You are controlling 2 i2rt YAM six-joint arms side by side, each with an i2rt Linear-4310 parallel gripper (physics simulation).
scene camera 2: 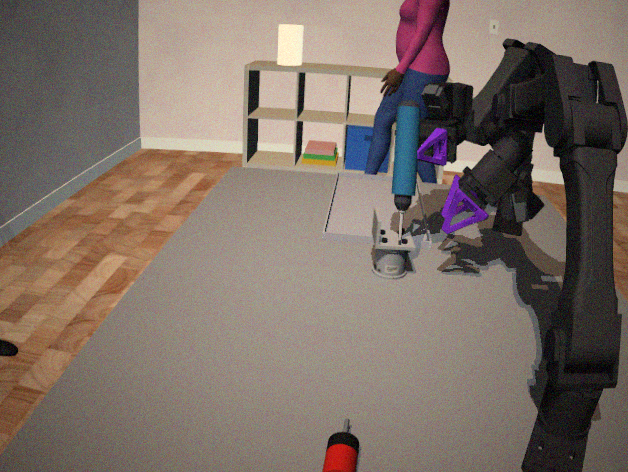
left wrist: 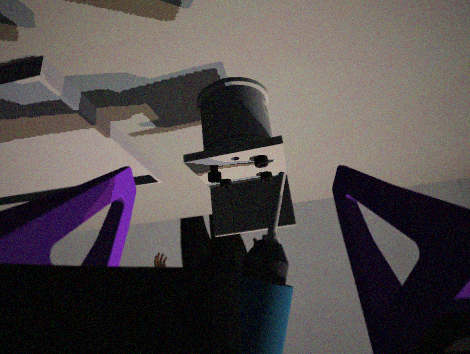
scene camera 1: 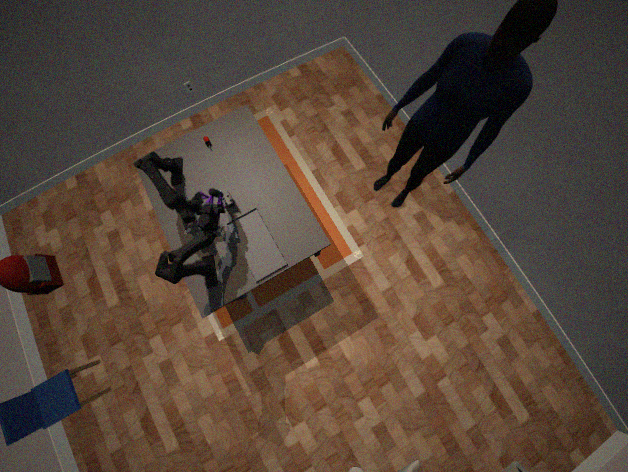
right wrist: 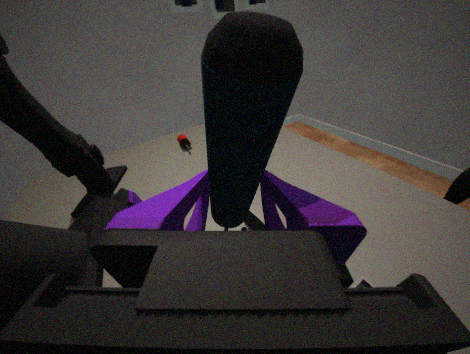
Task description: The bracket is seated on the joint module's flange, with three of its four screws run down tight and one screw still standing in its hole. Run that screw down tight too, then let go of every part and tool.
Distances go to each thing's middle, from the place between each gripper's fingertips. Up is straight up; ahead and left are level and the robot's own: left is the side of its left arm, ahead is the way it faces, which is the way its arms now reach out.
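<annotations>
Bracket (scene camera 2: 393, 243): my right hand is 130 mm above it, 10 mm short of it and 20 mm to the right of it. Counted from my right hand, the blue screwdriver (scene camera 2: 407, 120) is 20 mm below; the grey joint module (scene camera 2: 390, 264) is 180 mm below, 10 mm ahead and 20 mm to the left; the shallow tray (scene camera 2: 352, 210) is 210 mm below, 70 mm ahead and 300 mm to the right.
From my left hand, the bracket is 2 cm below, 9 cm ahead and 1 cm to the left; the blue screwdriver is 9 cm above, 8 cm ahead and 1 cm to the right; the grey joint module is 7 cm below, 9 cm ahead and 1 cm to the left; the shallow tray is 10 cm below, 15 cm ahead and 31 cm to the right.
</annotations>
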